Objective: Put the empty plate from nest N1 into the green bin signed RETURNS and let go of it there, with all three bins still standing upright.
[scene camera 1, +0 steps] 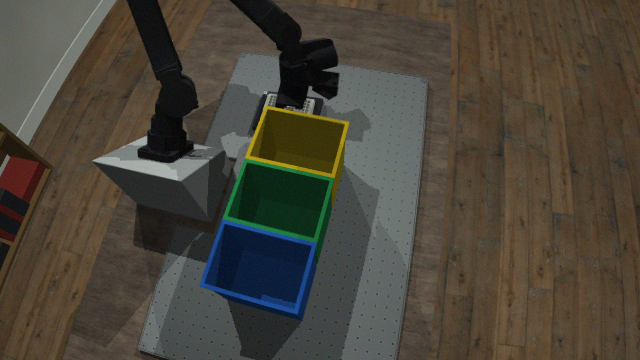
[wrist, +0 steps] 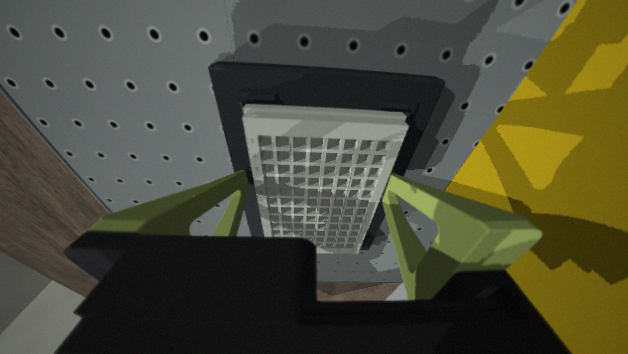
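Pixels of known places: gripper, between the fingertips: (wrist: 314, 177); arm's base, origin of its link: (scene camera 1: 166, 152).
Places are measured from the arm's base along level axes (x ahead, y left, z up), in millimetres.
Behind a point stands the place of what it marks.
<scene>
A white gridded plate (wrist: 325, 129) {x 273, y 225, z -99 mm} (scene camera 1: 272, 101) {x 171, y 242, z -101 mm} lies in the dark nest (wrist: 325, 80) {x 292, y 226, z -115 mm} (scene camera 1: 258, 112) {x 139, y 210, z -114 mm}; no nest label is readable. My gripper (wrist: 314, 177) {x 230, y 228, z -114 mm} is open, its two green fingertips on either side of the plate's long edges, with nothing held. In the scene view the wrist hangs right over the plate and hides much of it; the fingertips are hidden there. The green bin (scene camera 1: 282, 200) {x 262, y -20, z -106 mm} stands upright between the other two bins, and its inside looks empty. Its sign does not show.
A yellow bin (scene camera 1: 300, 142) {x 278, y 109, z -59 mm} (wrist: 575, 300) {x 231, y 114, z -35 mm} stands upright close beside the nest, to the right in the wrist view. A blue bin (scene camera 1: 265, 270) {x 261, y -182, z -124 mm} stands upright at the near end of the row. The arm's grey pedestal (scene camera 1: 160, 187) {x 34, y -94, z 28 mm} is left of the bins. All stand around the perforated board (scene camera 1: 395, 200) {x 517, y 37, z -126 mm}.
</scene>
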